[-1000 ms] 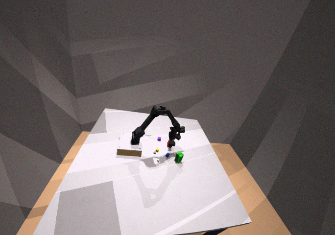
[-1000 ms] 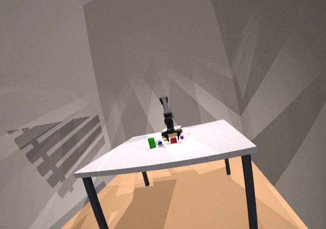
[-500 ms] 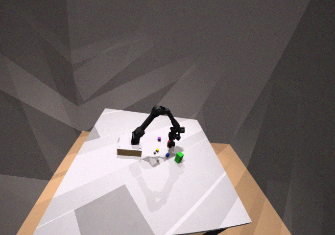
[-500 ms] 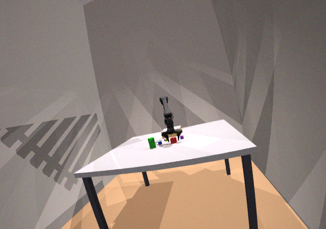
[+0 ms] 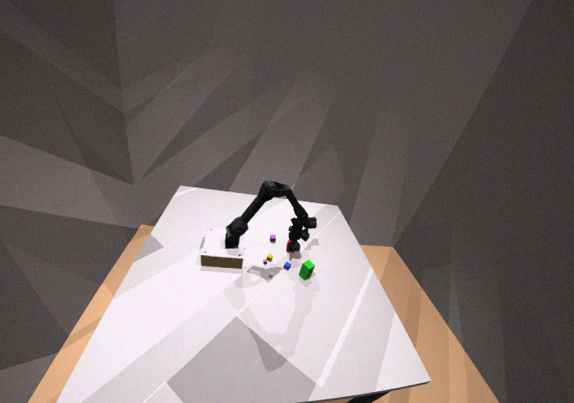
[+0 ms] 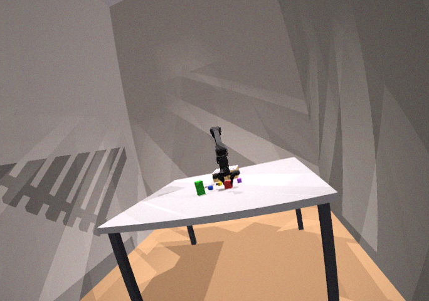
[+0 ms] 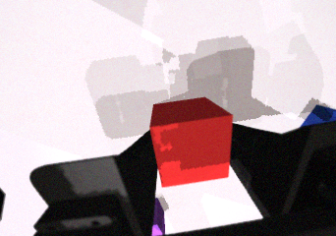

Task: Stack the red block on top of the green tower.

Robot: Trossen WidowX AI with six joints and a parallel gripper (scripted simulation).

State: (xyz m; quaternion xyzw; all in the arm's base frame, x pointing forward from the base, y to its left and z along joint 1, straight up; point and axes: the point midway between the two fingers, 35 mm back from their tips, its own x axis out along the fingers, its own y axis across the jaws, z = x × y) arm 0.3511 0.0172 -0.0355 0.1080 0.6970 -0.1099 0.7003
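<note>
The purple block lies 90 mm behind my gripper tip, 80 mm to the left of it and 10 mm above it. From my gripper tip the other things lie so: yellow block: 140 mm behind, 60 mm to the right; blue block: 130 mm to the right, 60 mm behind; red block: 10 mm above.
</note>
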